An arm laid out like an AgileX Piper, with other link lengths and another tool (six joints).
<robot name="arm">
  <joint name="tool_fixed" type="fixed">
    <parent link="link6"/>
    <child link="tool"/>
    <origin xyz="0.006 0.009 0.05" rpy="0 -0.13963 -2.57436"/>
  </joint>
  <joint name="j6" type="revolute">
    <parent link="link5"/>
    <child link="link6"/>
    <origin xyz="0 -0.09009 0" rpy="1.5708 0 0"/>
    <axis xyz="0 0 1"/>
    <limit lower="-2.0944" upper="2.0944"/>
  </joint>
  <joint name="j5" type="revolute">
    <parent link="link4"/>
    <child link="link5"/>
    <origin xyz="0 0 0" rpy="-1.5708 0 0"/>
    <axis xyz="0 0 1"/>
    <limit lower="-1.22" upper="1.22"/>
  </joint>
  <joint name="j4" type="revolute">
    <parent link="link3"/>
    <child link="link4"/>
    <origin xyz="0.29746 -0.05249 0" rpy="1.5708 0 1.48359"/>
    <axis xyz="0 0 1"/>
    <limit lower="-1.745" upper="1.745"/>
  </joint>
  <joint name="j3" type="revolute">
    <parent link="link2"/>
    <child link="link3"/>
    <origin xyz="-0.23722 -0.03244 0" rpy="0 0 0"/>
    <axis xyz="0 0 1"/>
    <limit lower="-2.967" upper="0"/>
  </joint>
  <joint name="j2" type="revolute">
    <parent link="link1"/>
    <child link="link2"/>
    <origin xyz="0 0 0" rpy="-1.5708 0 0"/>
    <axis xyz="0 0 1"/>
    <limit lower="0" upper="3.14"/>
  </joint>
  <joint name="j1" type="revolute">
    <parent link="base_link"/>
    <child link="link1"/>
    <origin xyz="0 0 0.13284" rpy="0 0 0"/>
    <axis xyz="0 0 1"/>
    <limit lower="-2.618" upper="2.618"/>
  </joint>
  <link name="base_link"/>
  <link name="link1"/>
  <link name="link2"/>
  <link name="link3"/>
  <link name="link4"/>
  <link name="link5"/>
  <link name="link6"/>
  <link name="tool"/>
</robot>
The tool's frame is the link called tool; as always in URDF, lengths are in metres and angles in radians.
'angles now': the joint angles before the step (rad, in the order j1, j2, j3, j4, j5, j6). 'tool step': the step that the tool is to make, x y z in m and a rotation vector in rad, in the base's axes. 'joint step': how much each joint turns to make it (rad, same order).
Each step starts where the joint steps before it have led.
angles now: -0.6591 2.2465 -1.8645 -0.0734 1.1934 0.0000
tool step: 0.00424 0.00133 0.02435 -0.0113 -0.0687 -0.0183
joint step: -0.0018 -0.0521 0.0020 0.0333 -0.0107 0.0083
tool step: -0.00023 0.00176 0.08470 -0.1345 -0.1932 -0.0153
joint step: 0.0000 -0.1972 0.0357 0.0076 -0.0731 0.0173
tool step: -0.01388 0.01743 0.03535 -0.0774 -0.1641 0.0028
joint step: 0.0001 -0.2063 0.1965 0.0417 -0.1673 -0.0045
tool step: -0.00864 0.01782 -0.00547 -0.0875 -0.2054 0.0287
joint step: -0.0001 -0.1747 0.2905 0.1125 -0.3288 -0.0818
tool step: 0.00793 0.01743 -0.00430 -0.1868 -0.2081 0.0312
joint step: 0.0542 -0.0943 0.2167 0.0468 -0.4009 -0.0728
